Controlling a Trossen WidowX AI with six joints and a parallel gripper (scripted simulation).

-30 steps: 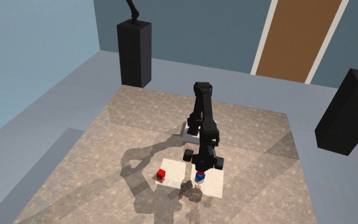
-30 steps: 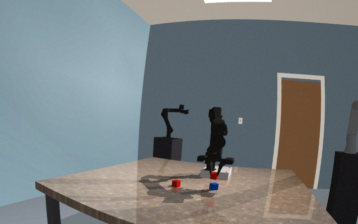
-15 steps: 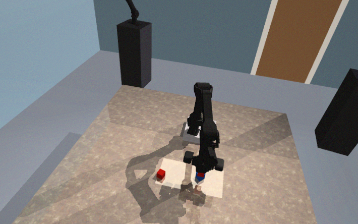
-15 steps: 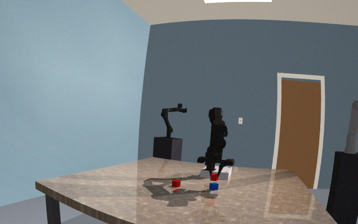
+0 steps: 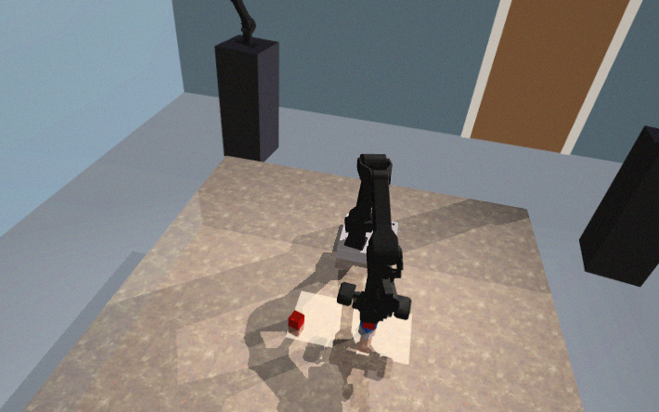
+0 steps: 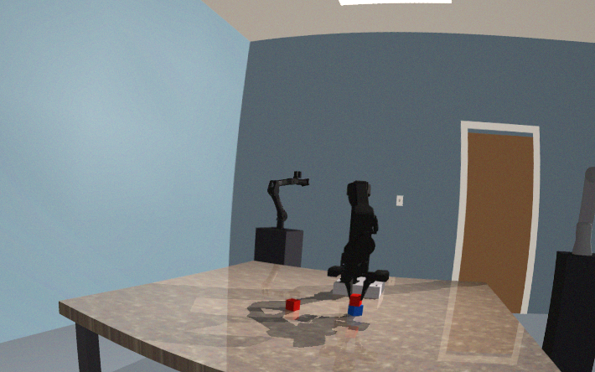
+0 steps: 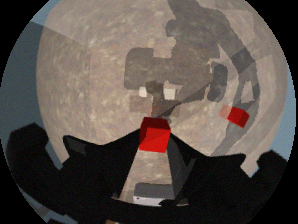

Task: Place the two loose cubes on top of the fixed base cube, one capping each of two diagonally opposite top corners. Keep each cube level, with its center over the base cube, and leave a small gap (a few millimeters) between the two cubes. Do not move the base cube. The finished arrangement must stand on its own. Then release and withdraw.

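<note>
My gripper tip is 4 cm above the blue cube and 2 cm past it.
</note>
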